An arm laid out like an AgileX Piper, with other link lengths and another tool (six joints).
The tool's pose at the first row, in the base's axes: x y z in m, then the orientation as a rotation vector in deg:
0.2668 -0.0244 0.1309 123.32 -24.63 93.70
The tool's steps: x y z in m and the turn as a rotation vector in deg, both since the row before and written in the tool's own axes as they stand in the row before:
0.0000 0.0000 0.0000 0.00 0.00 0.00
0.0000 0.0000 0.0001 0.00 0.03 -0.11
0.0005 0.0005 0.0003 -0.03 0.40 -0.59
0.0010 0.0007 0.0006 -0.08 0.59 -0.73
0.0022 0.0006 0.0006 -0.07 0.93 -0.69
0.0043 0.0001 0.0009 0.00 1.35 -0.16
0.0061 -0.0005 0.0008 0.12 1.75 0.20
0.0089 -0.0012 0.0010 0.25 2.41 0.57
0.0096 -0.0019 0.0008 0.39 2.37 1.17
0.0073 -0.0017 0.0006 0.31 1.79 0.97
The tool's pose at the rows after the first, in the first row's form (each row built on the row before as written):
0.2668 -0.0244 0.1309 123.32 -24.63 93.70
0.2669 -0.0244 0.1309 123.28 -24.50 93.67
0.2671 -0.0250 0.1314 122.82 -23.73 93.74
0.2675 -0.0259 0.1323 122.13 -22.78 93.89
0.2683 -0.0267 0.1344 121.15 -21.77 94.40
0.2701 -0.0270 0.1384 119.91 -21.17 95.65
0.2725 -0.0266 0.1441 118.42 -20.75 97.54
0.2758 -0.0254 0.1524 116.44 -20.42 100.33
0.2790 -0.0233 0.1614 114.63 -20.62 103.48
0.2812 -0.0215 0.1683 113.24 -20.85 105.90

